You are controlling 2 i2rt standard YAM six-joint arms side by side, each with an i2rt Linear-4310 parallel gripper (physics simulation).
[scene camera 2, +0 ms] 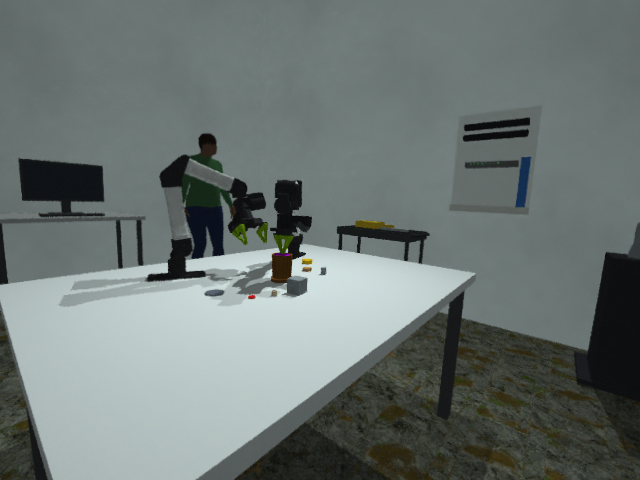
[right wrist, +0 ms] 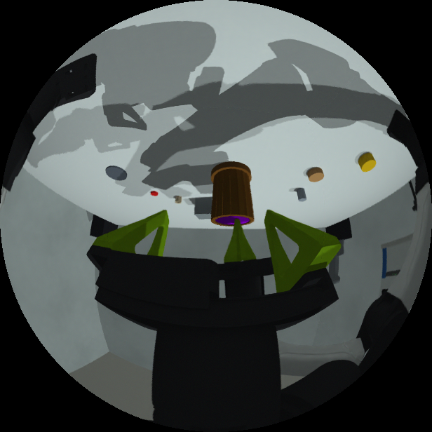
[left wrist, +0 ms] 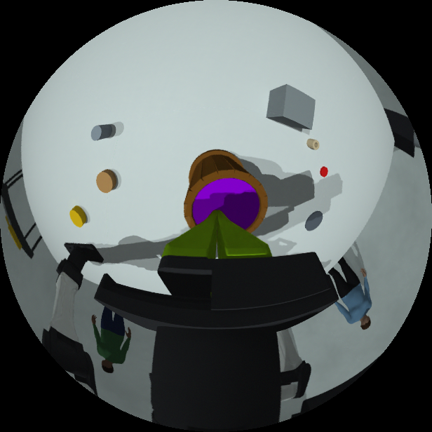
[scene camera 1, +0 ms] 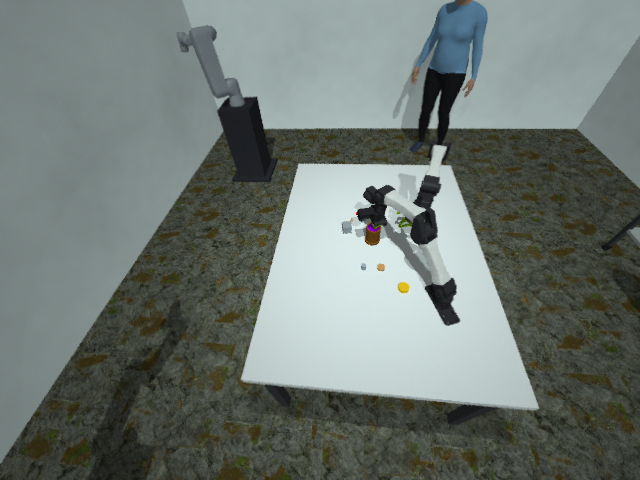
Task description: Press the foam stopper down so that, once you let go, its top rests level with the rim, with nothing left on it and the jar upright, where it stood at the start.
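A brown ribbed jar [scene camera 1: 372, 237] [scene camera 2: 281, 268] [left wrist: 215, 164] [right wrist: 232, 195] stands upright on the table. The purple foam stopper [scene camera 1: 373, 227] [left wrist: 226, 192] [right wrist: 233, 220] sits in its mouth; a thin purple strip of it shows at the rim in scene camera 2. My left gripper [scene camera 2: 282, 252] [left wrist: 216, 215] [right wrist: 236, 219] is shut and empty, pointing down, with its fingertips at the stopper's top; whether they touch it is hard to tell. My right gripper [scene camera 2: 255, 242] [right wrist: 216, 214] is open and empty, raised above the table, to the left of the jar in scene camera 2.
A grey block [scene camera 1: 346, 227] [scene camera 2: 296, 285] [left wrist: 291, 106], a tan piece [left wrist: 313, 144], a red disc [left wrist: 324, 171] and a dark disc [left wrist: 314, 220] lie to one side of the jar. A grey cylinder [left wrist: 103, 132], an orange disc [left wrist: 106, 180] and a yellow disc [left wrist: 78, 216] lie on the other.
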